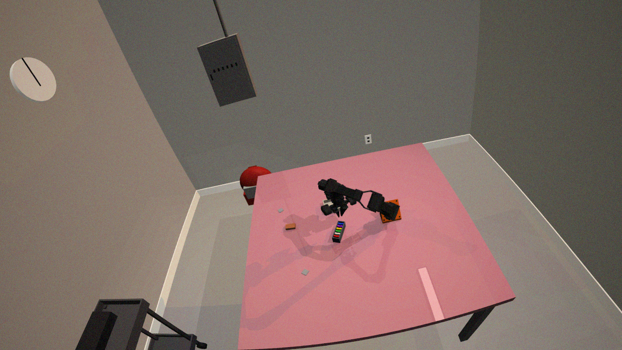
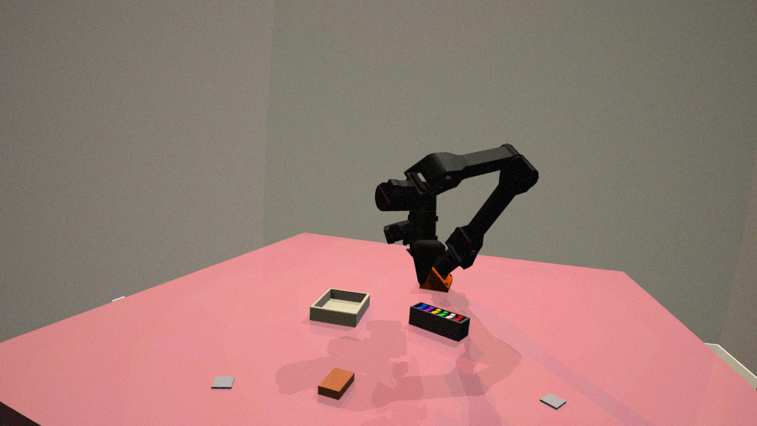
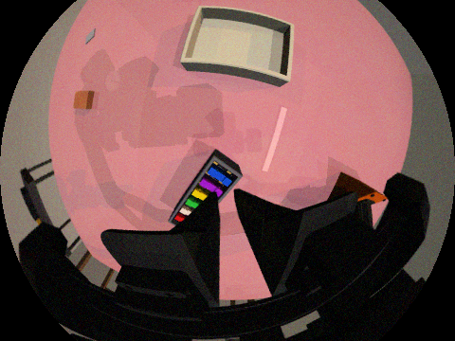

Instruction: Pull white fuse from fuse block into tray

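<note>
The white fuse is 7 cm to the left of my gripper tip, 6 cm below it and 3 cm ahead of it. Also, from my gripper tip: tray (17 cm to the right, 9 cm below, 3 cm ahead).
</note>
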